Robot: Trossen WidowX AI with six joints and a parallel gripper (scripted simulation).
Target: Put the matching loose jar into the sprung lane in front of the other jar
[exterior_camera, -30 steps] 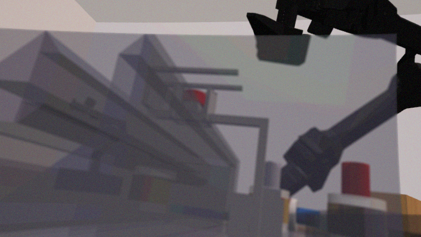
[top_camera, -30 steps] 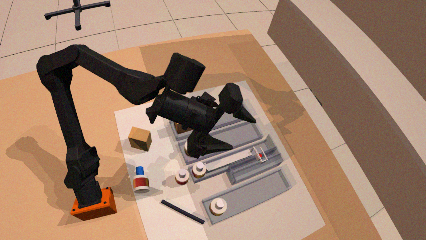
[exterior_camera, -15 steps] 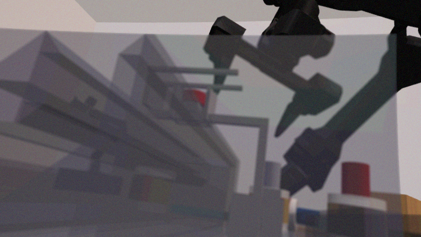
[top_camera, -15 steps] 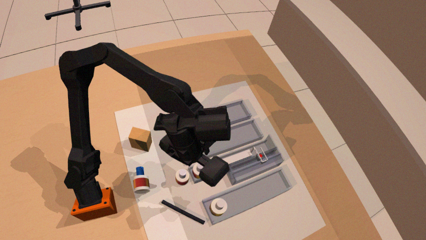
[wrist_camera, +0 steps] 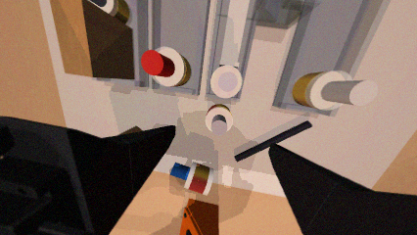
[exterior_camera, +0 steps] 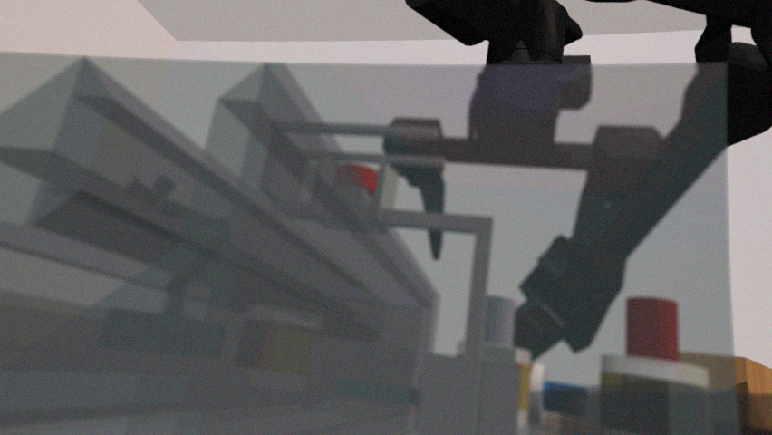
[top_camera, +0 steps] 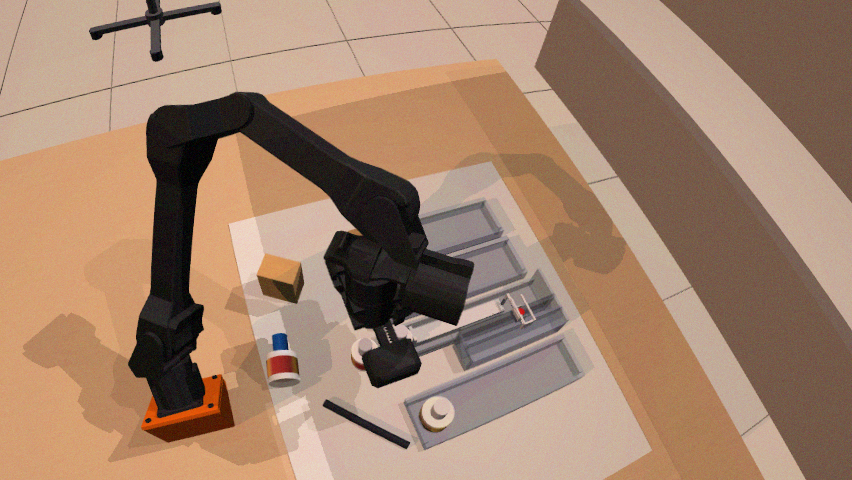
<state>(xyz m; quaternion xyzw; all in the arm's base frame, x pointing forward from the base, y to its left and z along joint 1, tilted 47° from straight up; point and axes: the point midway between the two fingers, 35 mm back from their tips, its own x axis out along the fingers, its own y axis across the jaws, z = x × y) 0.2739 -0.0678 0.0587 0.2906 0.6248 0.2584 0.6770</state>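
My gripper tip is now 40 mm past the black bar, 100 mm to the left of it and 100 mm above it. Also, from my gripper tip: red mark (240 mm ahead, 40 mm to the right, 30 mm below); then sprung lane (200 mm ahead, 20 mm to the right, 80 mm below).
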